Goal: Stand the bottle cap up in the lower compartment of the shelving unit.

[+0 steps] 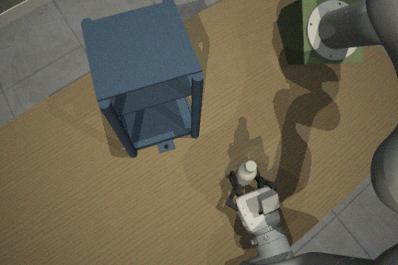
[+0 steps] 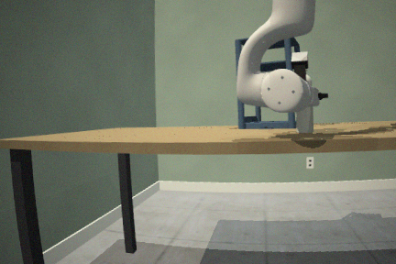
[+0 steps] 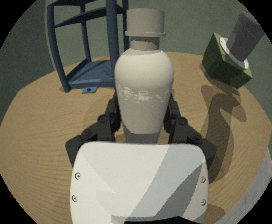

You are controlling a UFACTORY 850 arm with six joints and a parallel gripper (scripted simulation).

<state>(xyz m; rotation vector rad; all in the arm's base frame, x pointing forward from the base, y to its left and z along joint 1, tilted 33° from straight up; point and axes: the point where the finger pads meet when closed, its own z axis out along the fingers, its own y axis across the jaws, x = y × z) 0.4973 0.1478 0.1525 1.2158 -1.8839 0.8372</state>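
Now: the blue shelving unit 100 mm ahead of my hand, 330 mm to the right of it and 80 mm above it.
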